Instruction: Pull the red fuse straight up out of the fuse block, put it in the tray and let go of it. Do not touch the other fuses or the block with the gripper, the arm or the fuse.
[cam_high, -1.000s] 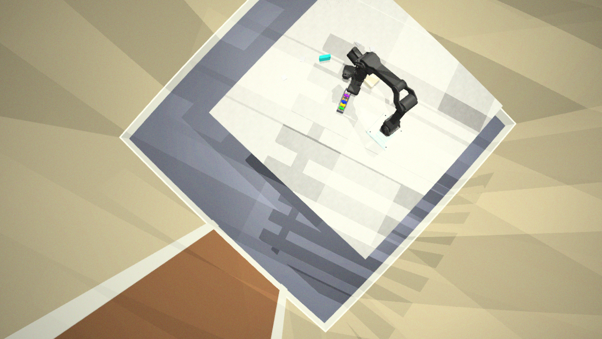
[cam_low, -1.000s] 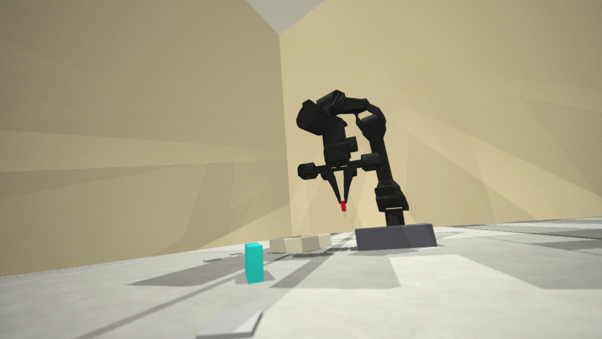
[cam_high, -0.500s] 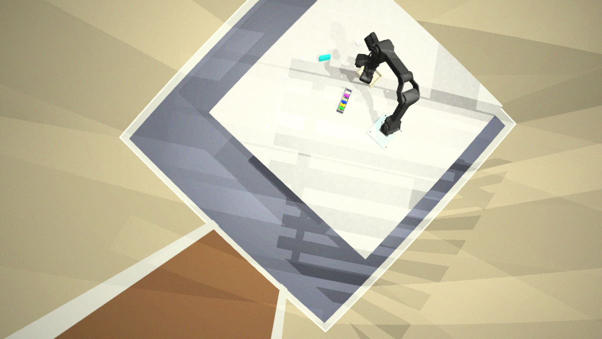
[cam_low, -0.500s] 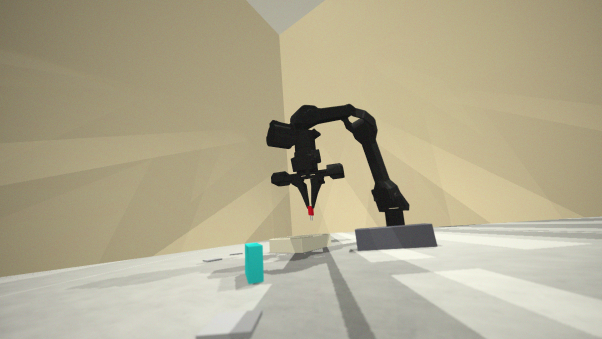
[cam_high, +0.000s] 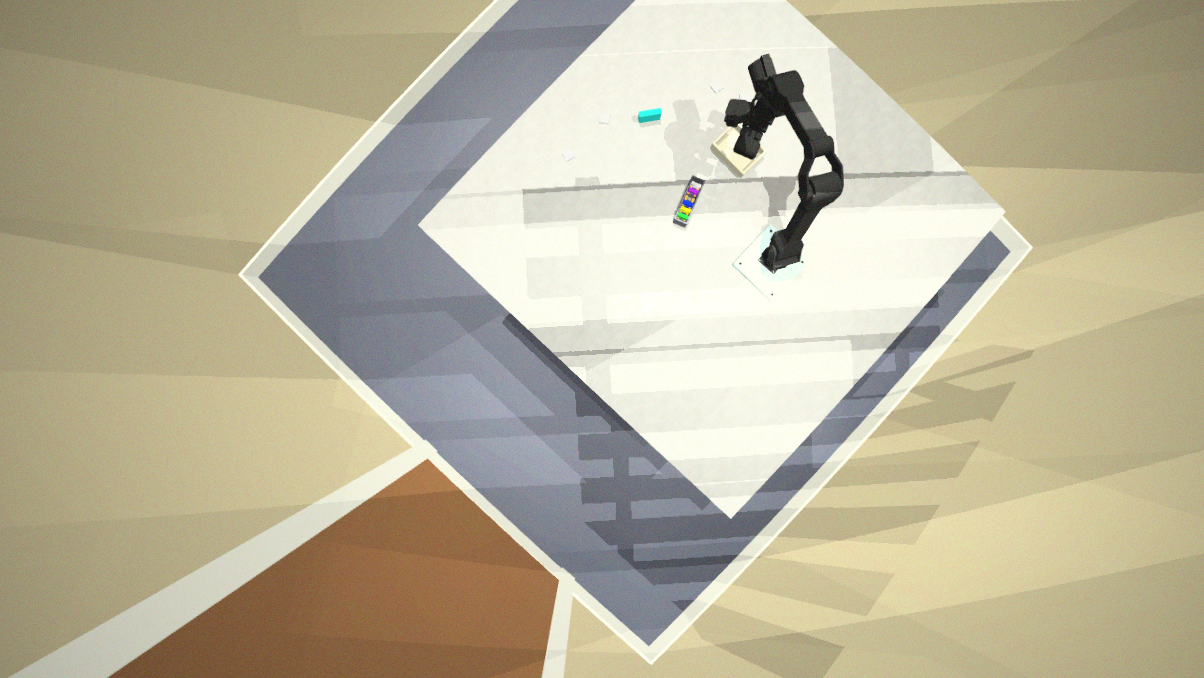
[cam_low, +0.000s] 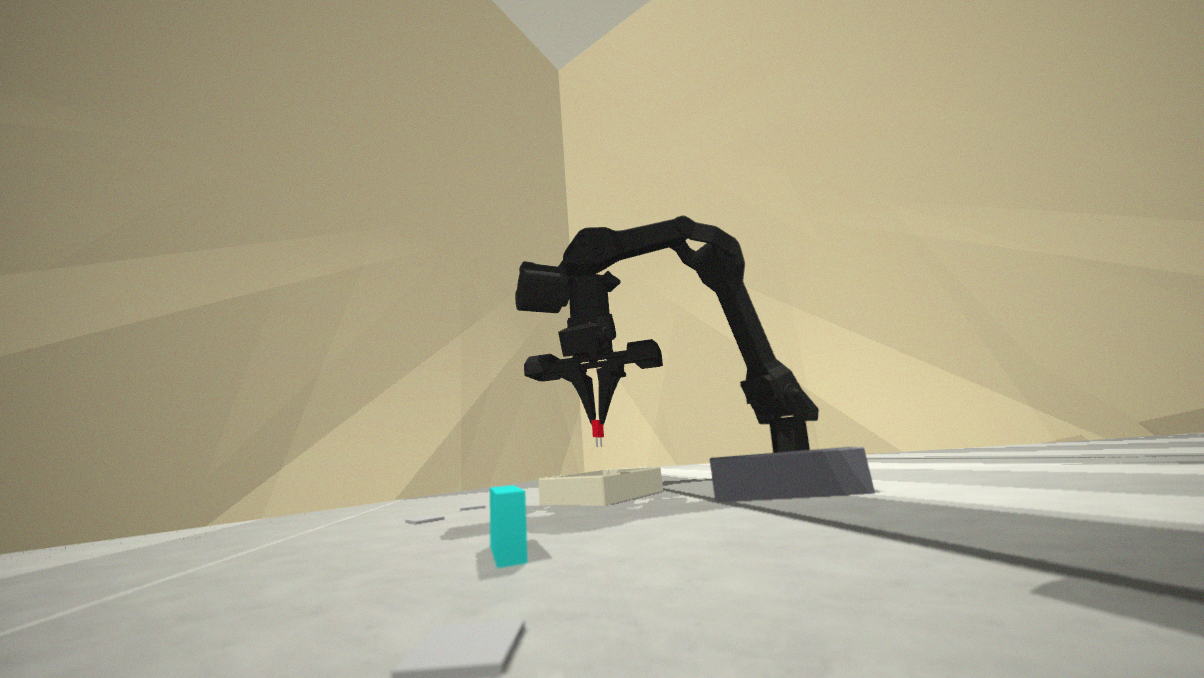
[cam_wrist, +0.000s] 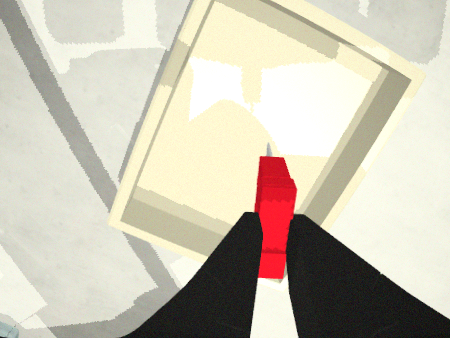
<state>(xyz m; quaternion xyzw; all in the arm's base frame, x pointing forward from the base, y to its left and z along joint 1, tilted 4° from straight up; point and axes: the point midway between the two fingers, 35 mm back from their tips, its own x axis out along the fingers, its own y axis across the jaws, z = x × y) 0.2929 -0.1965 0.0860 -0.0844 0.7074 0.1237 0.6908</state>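
My gripper tip is 9 cm above the cream tray. From my gripper tip the other things lie so: teal block (27 cm ahead, 9 cm to the left, 7 cm below).
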